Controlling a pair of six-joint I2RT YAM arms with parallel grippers.
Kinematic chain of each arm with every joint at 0, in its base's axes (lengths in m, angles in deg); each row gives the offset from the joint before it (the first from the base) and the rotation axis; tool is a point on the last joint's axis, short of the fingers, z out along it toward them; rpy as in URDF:
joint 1: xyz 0 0 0.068 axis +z
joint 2: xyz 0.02 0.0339 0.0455 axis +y
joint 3: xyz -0.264 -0.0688 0 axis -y
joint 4: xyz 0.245 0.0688 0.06 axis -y
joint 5: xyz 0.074 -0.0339 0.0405 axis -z
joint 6: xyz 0.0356 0 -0.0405 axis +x
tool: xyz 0 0 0 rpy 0 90 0
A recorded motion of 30 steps. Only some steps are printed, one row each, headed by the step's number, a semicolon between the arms.
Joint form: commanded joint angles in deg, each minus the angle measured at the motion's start. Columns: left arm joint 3, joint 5, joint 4, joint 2, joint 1, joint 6; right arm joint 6, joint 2, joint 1, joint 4, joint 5, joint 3.
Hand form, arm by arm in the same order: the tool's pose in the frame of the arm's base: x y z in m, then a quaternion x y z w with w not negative. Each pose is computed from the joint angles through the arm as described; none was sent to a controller.
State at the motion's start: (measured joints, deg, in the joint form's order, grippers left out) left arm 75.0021 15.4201 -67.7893 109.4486 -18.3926 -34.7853; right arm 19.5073 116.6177 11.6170 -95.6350 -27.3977 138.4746
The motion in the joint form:
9: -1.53 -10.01 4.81 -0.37 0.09 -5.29; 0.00 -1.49 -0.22 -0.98 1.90 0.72
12: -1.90 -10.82 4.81 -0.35 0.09 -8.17; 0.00 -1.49 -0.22 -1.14 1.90 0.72
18: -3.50 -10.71 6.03 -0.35 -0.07 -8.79; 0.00 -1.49 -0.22 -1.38 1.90 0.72
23: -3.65 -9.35 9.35 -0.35 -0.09 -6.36; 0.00 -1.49 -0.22 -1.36 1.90 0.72
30: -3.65 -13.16 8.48 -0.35 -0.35 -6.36; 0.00 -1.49 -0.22 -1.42 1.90 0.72
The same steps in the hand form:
9: 0.3066 -0.1050 0.1609 0.19159 -0.97749 0.00462 0.08823; 0.3530 0.0868 0.4060 0.03478 0.96401 0.24966 0.08450
12: 0.3056 -0.1041 0.1594 0.21572 -0.97250 -0.00541 0.08766; 0.3527 0.0867 0.4059 0.03510 0.96419 0.24935 0.08319
18: 0.3019 -0.1039 0.1530 0.21976 -0.97128 -0.00689 0.09094; 0.3523 0.0866 0.4057 0.03558 0.96447 0.24888 0.08123
23: 0.3071 -0.1066 0.1517 0.19872 -0.97714 0.01908 0.07303; 0.3523 0.0867 0.4058 0.03554 0.96444 0.24892 0.08139
30: 0.3058 -0.1052 0.1517 0.19504 -0.97867 -0.01365 0.06314; 0.3522 0.0866 0.4057 0.03566 0.96451 0.24880 0.08090

